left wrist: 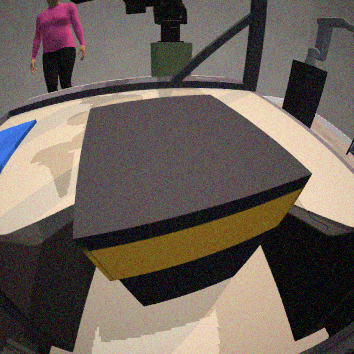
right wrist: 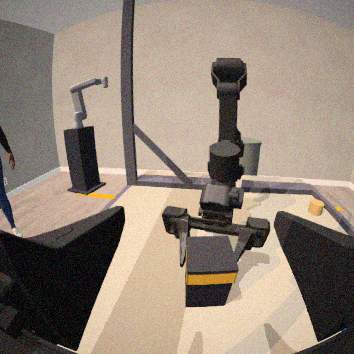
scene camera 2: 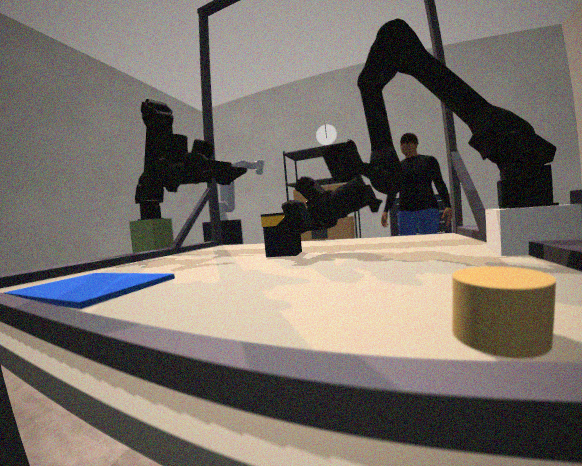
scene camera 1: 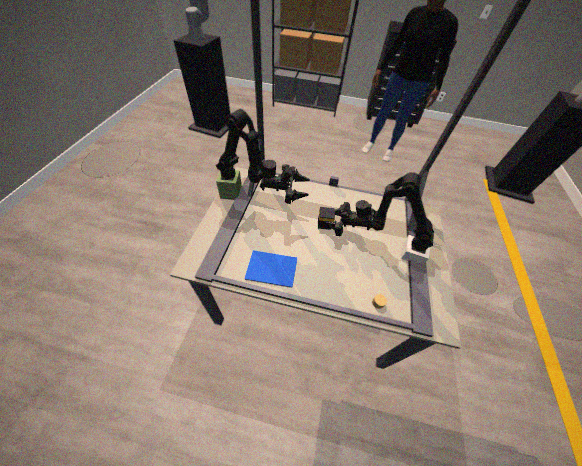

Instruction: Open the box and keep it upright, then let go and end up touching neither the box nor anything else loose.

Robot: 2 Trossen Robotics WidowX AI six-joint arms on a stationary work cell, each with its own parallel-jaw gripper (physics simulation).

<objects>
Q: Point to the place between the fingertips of my right gripper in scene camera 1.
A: At 309, 187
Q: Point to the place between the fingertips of my left gripper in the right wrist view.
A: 204, 270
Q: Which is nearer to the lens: the black box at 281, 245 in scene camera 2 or the yellow cylinder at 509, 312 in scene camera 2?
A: The yellow cylinder.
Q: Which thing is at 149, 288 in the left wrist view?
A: A black box.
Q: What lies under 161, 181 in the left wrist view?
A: A black lid.
</objects>
